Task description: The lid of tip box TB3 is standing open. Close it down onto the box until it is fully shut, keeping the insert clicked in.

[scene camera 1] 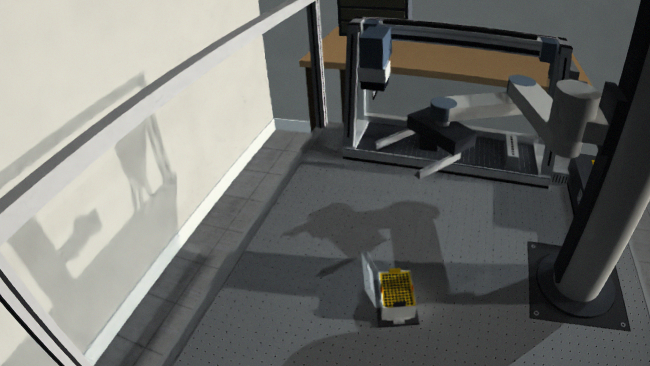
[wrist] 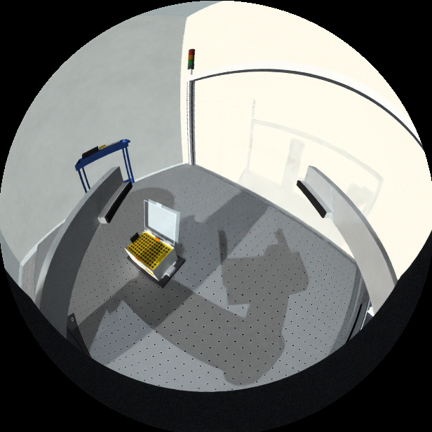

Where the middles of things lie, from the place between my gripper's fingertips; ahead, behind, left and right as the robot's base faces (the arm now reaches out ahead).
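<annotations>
There is the clear lid (scene camera 1: 371,280), and my gripper is 1 cm short of it, 22 cm to the right of it and 21 cm above it. As for the yellow insert (scene camera 1: 397,292), I find it 6 cm behind my hand, 20 cm to the left of it and 25 cm below it.
</annotations>
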